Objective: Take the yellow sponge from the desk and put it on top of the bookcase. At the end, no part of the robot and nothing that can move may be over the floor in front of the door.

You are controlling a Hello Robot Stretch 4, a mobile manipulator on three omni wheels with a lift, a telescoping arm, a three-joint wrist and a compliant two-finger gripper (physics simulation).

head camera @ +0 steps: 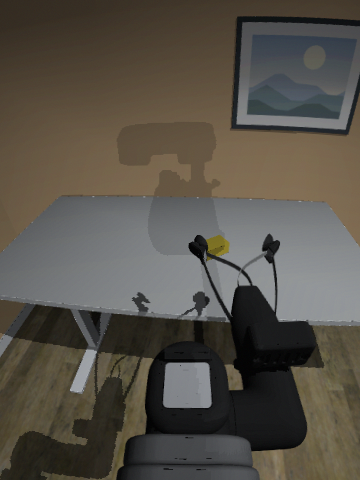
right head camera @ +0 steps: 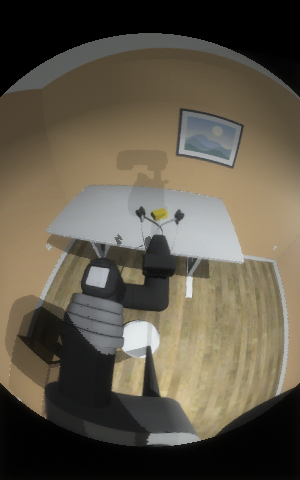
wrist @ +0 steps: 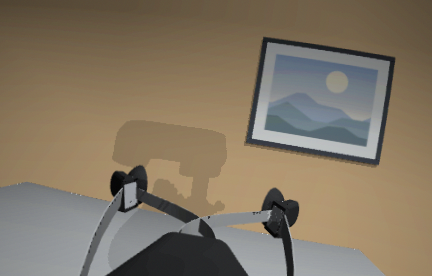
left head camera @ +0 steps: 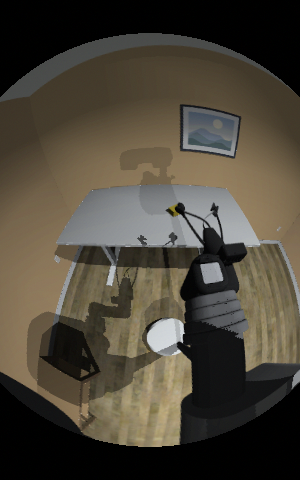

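Seen in the pictures: gripper, between the fingertips: (head camera: 233, 238) (right head camera: 159, 209) (wrist: 205, 192) (left head camera: 195, 204); robot's base, origin of its link: (right head camera: 139, 337) (left head camera: 166, 335).
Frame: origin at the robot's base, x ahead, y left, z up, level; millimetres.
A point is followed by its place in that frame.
Observation:
The yellow sponge (head camera: 218, 245) {x 819, y -111, z 967 mm} (left head camera: 173, 210) {x 796, y -70, z 967 mm} (right head camera: 159, 214) {x 806, y -97, z 963 mm} lies on the grey desk (head camera: 100, 250) {x 856, y 355, z 922 mm} (left head camera: 110, 215) {x 854, y 399, z 922 mm} (right head camera: 90, 215) {x 811, y 441, z 922 mm} (wrist: 40, 225) {x 988, y 414, z 922 mm}, right of the desk's middle in the right head view. My gripper (head camera: 235, 247) {x 479, y -88, z 1246 mm} (left head camera: 197, 209) {x 479, y -88, z 1246 mm} (right head camera: 160, 216) {x 479, y -88, z 1246 mm} (wrist: 205, 192) {x 479, y -88, z 1246 mm} is open and empty, above the desk. In the right head view the sponge shows between the fingertips; in the head view it shows partly behind the left fingertip. How far above or short of the sponge the fingers are is hard to tell. The sponge does not show in the wrist view. The bookcase and the door do not show.
A framed picture (head camera: 295, 75) {x 1270, y -467, z 1513 mm} (left head camera: 210, 131) {x 1269, y -477, z 1494 mm} (right head camera: 210, 137) {x 1268, y -489, z 1503 mm} (wrist: 322, 100) {x 1267, y -488, z 1500 mm} hangs on the wall behind the desk. A wooden piece of furniture (left head camera: 60, 369) {x -475, y 1000, z 400 mm} (right head camera: 37, 350) {x -577, y 1191, z 122 mm} stands at the lower left. A white round disc (left head camera: 162, 337) {x -3, y 50, z 187 mm} (right head camera: 137, 340) {x -17, y 6, z 187 mm} shows low near my arm. Desk legs stand below the top.

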